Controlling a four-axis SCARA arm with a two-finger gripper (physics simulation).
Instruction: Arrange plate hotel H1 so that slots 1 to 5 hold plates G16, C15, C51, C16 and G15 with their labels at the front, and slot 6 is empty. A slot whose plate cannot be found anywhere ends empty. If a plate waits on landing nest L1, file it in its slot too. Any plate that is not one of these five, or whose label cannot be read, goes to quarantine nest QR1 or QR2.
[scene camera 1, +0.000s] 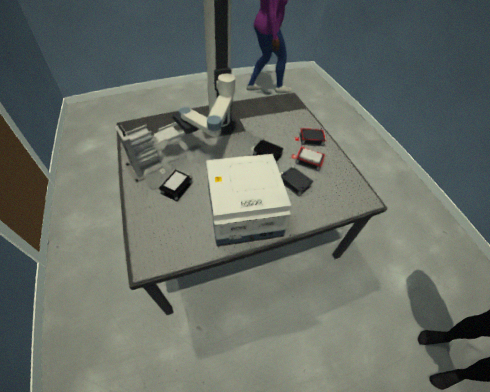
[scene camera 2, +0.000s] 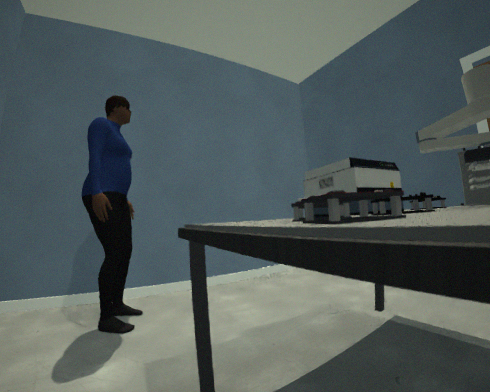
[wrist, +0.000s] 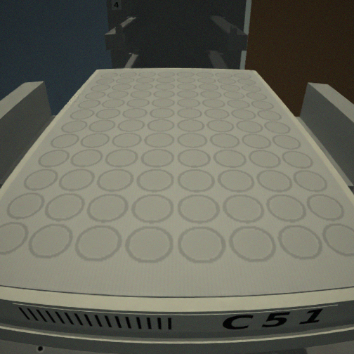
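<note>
Plate C51 (wrist: 177, 180) (scene camera 1: 169, 132) is pale with rings on top, its C51 label facing the wrist camera. My gripper (wrist: 175, 101) (scene camera 1: 172, 131) is shut on it and holds it level, in front of hotel H1 (scene camera 1: 129, 151) (scene camera 2: 466, 180) (wrist: 175, 37) and out of its slots. Bare rails and a number 4 show behind the plate. Other plates lie in the hotel in scene camera 1, labels unreadable. A black nest (scene camera 1: 184, 189) bears a white plate (scene camera 1: 177, 180). A red-edged nest (scene camera 1: 300, 161) bears a white plate (scene camera 1: 311, 156). Another red-edged nest (scene camera 1: 312, 135) has a dark top.
A large white device (scene camera 1: 247, 187) (scene camera 2: 377, 179) stands mid-table. Dark nests (scene camera 1: 268, 148) (scene camera 1: 298, 180) lie behind it and to its right. The arm's column (scene camera 1: 212, 55) stands at the back edge. A person in purple (scene camera 1: 270, 25) walks behind the table; another in blue (scene camera 2: 110, 155) stands beyond it.
</note>
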